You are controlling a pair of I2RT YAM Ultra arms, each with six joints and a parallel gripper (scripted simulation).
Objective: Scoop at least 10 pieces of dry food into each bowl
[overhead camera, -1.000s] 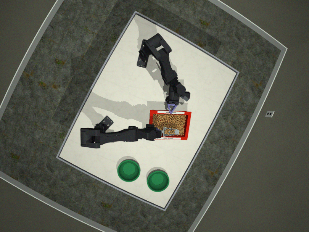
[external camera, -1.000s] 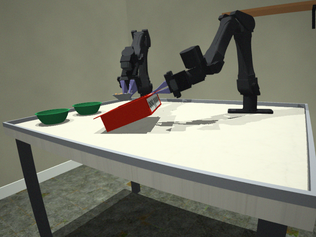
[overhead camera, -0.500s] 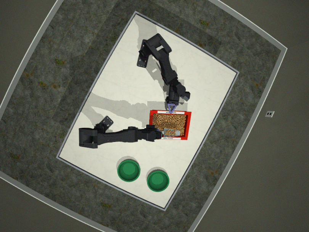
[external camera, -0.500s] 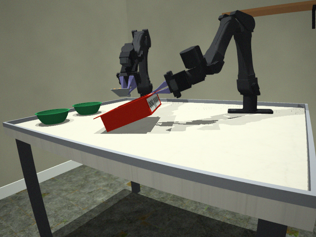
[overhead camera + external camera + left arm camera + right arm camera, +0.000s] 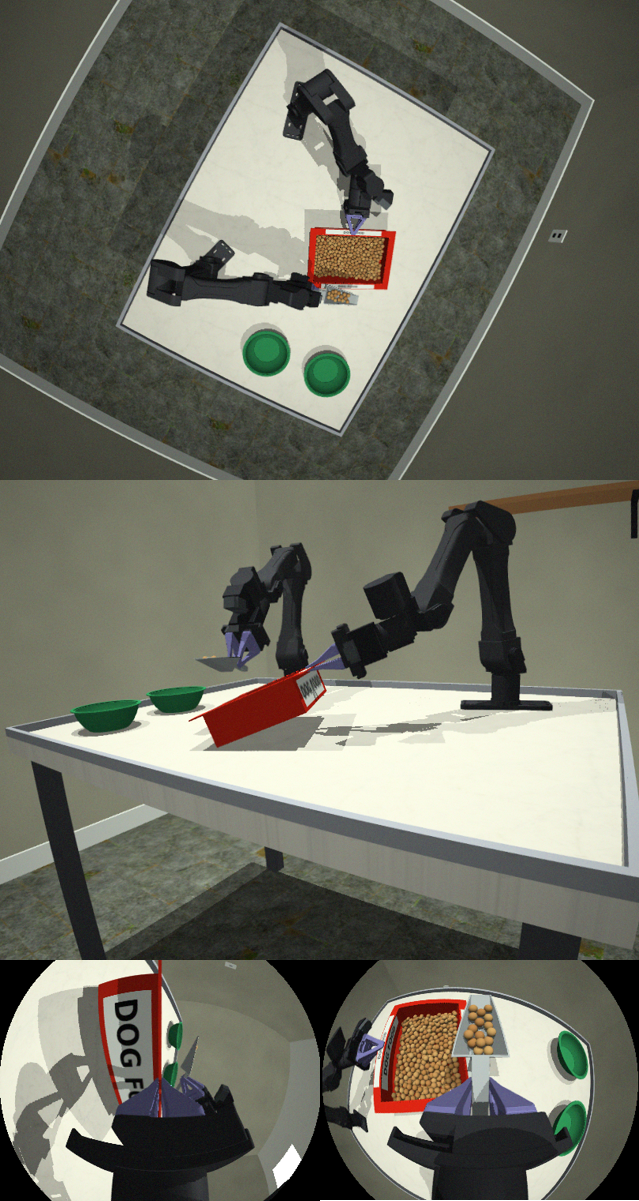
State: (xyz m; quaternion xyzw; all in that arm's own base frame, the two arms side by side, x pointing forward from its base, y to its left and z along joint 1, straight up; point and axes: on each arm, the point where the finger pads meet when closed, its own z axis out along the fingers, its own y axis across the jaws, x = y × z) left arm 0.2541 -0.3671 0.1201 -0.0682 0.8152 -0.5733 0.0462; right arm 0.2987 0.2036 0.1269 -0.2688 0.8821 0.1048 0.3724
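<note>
Right now my right hand is 4 cm short of the grey scoop and 1 cm to the right of it. The rest, counted from my right hand: box (15 cm to the left, 6 cm below, 5 cm ahead).
</note>
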